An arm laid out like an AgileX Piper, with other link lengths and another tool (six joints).
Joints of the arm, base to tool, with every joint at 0 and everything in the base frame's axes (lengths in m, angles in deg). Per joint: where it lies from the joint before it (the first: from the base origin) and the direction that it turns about. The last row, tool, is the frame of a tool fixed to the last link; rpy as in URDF.
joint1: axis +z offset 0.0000 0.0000 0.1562
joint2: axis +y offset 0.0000 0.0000 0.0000
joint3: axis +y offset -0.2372 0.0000 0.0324
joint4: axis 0.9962 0 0.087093 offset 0.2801 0.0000 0.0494
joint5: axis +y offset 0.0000 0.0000 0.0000
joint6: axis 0.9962 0 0.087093 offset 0.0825 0.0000 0.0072
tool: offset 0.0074 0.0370 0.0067 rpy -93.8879 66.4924 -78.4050
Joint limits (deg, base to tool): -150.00..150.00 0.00..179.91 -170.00..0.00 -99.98..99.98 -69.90..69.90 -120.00..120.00
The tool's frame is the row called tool.
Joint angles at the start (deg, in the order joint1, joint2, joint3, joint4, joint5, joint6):
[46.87, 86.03, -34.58, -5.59, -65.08, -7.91]
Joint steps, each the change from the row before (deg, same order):
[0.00, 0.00, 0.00, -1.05, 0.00, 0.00]
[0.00, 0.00, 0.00, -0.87, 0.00, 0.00]
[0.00, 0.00, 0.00, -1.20, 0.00, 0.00]
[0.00, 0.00, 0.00, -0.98, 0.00, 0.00]
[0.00, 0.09, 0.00, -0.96, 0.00, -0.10]
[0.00, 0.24, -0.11, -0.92, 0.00, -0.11]
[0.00, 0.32, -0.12, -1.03, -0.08, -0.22]
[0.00, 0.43, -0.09, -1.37, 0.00, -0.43]
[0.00, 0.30, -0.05, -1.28, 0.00, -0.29]
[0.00, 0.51, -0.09, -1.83, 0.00, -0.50]
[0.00, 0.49, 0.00, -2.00, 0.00, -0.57]
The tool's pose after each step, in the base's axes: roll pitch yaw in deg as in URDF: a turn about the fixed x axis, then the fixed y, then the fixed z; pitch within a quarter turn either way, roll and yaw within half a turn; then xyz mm. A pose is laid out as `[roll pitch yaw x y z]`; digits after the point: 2 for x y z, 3 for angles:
[-76.868 50.394 -13.121 178.67 259.16 233.25]
[-77.337 49.875 -12.850 177.45 259.59 232.75]
[-77.983 49.163 -12.472 175.78 260.14 232.05]
[-78.509 48.583 -12.158 174.41 260.57 231.46]
[-79.189 47.975 -12.000 173.16 261.07 230.32]
[-79.895 47.403 -11.887 172.32 261.90 228.94]
[-80.681 46.677 -11.766 171.40 262.84 227.14]
[-81.991 45.667 -11.836 170.10 263.92 224.10]
[-83.054 44.791 -11.732 168.71 264.71 221.70]
[-84.636 43.498 -11.619 166.83 265.85 217.82]
[-86.347 42.085 -11.442 164.51 266.70 213.42]

